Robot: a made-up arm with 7 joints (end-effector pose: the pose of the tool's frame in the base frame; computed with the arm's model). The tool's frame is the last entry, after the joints. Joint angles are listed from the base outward.
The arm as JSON. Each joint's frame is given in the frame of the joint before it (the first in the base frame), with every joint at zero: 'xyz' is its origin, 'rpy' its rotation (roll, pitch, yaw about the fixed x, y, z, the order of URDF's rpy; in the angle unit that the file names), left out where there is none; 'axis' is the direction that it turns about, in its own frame. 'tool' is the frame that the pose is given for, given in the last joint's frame.
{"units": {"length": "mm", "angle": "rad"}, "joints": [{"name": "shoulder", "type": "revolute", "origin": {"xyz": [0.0, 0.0, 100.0], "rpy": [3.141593, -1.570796, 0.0]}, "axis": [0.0, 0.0, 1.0]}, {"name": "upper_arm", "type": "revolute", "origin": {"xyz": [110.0, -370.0, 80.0], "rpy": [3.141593, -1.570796, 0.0]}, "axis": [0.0, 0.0, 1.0]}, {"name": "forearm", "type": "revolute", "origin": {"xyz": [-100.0, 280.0, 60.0], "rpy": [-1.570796, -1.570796, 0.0]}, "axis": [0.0, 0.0, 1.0]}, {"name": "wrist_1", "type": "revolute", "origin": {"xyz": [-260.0, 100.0, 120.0], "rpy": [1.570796, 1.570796, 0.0]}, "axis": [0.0, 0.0, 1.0]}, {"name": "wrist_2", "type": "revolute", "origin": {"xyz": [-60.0, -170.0, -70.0]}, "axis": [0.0, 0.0, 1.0]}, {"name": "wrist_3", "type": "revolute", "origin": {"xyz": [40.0, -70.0, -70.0], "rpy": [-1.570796, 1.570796, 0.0]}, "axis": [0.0, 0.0, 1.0]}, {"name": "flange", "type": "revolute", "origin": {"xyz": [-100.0, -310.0, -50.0], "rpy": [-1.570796, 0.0, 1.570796]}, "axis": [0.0, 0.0, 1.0]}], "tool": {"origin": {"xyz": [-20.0, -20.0, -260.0], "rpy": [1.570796, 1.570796, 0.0]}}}
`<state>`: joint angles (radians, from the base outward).
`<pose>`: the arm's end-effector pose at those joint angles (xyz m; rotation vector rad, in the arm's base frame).
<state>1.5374 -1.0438 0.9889 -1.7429 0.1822 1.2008 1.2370</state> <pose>0.6802 0.4257 0.7207 1.5653 0.4811 -1.0779</pose>
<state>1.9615 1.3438 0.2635 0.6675 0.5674 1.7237 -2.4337</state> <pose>-0.1166 0.2845 0.9289 0.6905 0.9747 1.8111</pose>
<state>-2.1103 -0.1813 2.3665 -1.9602 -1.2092 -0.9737 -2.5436</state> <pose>0.0964 -0.5565 -1.0301 -0.5524 1.5328 -1.0141</pose>
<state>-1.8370 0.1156 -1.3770 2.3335 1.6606 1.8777 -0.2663</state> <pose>0.0147 0.5140 -0.5983 -1.2013 -0.4682 -2.7596</pose>
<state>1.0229 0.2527 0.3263 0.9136 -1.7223 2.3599 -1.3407</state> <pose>0.0745 0.7027 0.8453 -1.1235 0.3506 -2.5084</pose>
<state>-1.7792 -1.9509 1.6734 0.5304 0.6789 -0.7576 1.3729</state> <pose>0.3076 -0.0830 -0.4384 -1.6410 1.8989 -1.8041</pose>
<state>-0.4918 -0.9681 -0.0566 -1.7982 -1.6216 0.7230 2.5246</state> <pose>0.8748 0.4244 0.0969 0.3979 -0.9693 -1.3724</pose>
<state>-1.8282 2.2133 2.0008 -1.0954 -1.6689 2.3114 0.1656</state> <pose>0.0093 -0.1045 0.2287 -0.4106 1.1658 0.6757</pose>
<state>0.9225 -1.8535 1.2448 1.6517 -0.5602 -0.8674 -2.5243</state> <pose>0.0442 0.2654 0.5289 1.3758 0.0067 -2.6743</pose>
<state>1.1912 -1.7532 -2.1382 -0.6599 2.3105 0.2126 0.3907</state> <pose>0.6141 -0.3146 0.8716 -2.1637 1.3979 -1.5339</pose>
